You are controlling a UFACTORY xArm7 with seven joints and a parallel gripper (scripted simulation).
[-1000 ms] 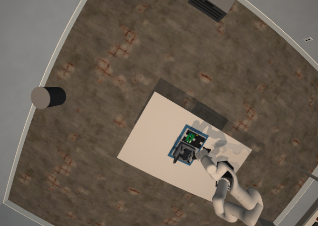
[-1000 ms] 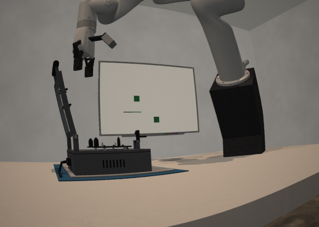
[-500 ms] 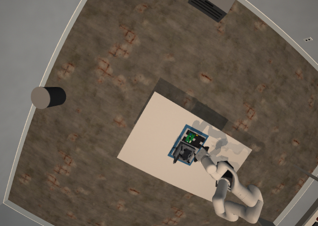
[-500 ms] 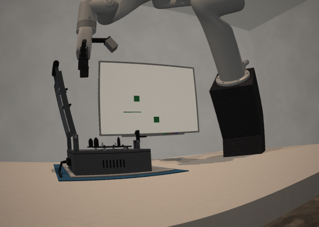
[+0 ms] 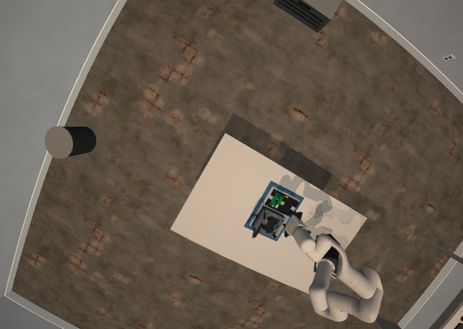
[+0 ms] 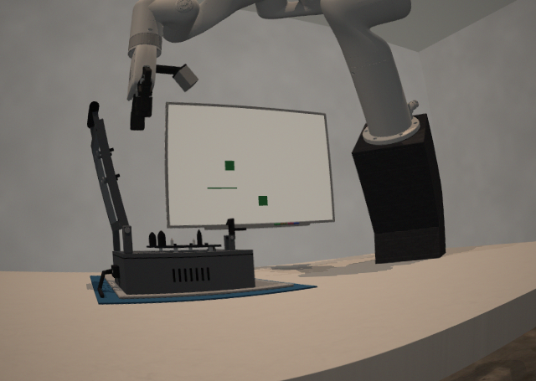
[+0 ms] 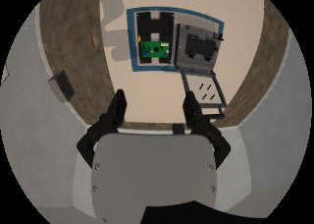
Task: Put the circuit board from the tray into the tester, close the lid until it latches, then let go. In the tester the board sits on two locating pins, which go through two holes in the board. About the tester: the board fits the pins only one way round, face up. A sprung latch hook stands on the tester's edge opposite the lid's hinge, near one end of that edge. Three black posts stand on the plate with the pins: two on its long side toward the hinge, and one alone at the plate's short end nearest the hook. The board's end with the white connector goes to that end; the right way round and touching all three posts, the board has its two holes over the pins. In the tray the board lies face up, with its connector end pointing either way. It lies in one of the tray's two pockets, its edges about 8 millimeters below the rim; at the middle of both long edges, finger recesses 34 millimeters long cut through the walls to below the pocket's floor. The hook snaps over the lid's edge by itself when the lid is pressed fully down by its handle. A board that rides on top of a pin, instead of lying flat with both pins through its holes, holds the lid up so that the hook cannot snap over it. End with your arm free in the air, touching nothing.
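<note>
Now: the green circuit board 30 cm below my hand. The rest, counted from my hand: lid: 8 cm ahead, 17 cm to the left, 13 cm below; latch hook: 11 cm behind, 22 cm to the left, 23 cm below.
</note>
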